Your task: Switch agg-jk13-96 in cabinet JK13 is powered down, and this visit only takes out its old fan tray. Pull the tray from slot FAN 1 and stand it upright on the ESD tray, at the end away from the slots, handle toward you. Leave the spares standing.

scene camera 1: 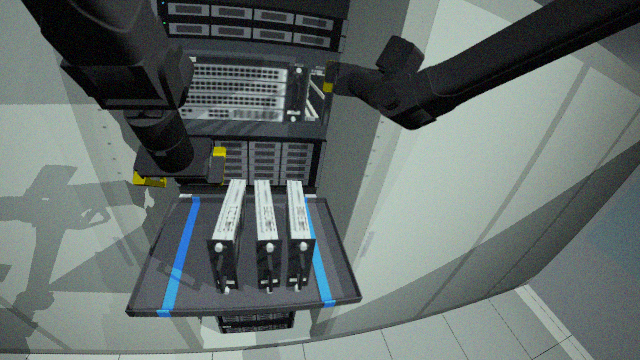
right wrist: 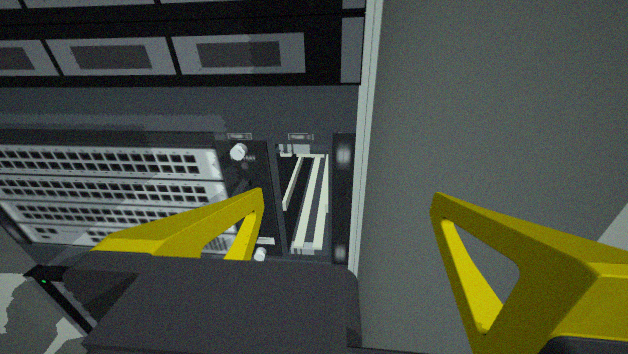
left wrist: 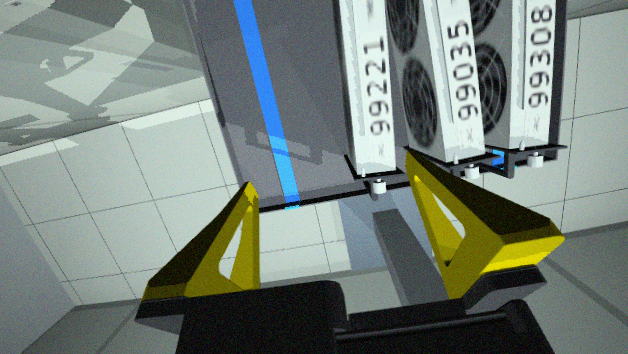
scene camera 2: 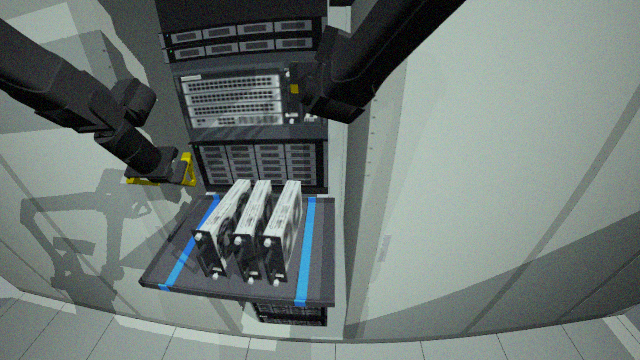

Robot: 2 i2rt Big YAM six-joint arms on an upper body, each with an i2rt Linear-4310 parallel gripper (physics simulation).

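The old fan tray, a dark faceplate with two white thumbscrews, sits in the switch, left of an open slot. My right gripper is open and empty before the switch; in its wrist view the left finger overlaps the faceplate and the right finger is over the cabinet's side wall. Three spares, 99221, 99035 and 99308, stand upright on the ESD tray. My left gripper is open and empty, above the ESD tray's left side.
Port line cards fill the switch's left part. Drive-bay units sit above and below it. Blue tape strips cross the ESD tray near both ends. The cabinet's side wall is close to the right gripper.
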